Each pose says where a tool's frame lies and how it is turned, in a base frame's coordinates. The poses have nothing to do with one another.
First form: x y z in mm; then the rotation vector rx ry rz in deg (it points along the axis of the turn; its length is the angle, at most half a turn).
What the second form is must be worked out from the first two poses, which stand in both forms.
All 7 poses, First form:
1: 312, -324, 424, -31.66, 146.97, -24.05
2: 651, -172, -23, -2.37, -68.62, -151.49
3: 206, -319, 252, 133.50, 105.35, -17.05
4: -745, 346, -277, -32.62, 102.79, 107.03
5: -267, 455, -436, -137.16, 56.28, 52.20
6: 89, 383, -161, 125.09, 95.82, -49.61
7: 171, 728, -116, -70.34, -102.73, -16.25
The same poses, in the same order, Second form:
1: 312, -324, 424, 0.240, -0.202, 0.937, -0.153
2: 651, -172, -23, 0.119, -0.014, -0.410, -0.904
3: 206, -319, 252, 0.079, 0.779, 0.614, -0.099
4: -745, 346, -277, 0.242, -0.208, 0.656, 0.683
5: -267, 455, -436, 0.198, -0.855, 0.351, 0.326
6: 89, 383, -161, 0.129, 0.751, 0.575, -0.298
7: 171, 728, -116, 0.457, -0.498, -0.728, -0.115
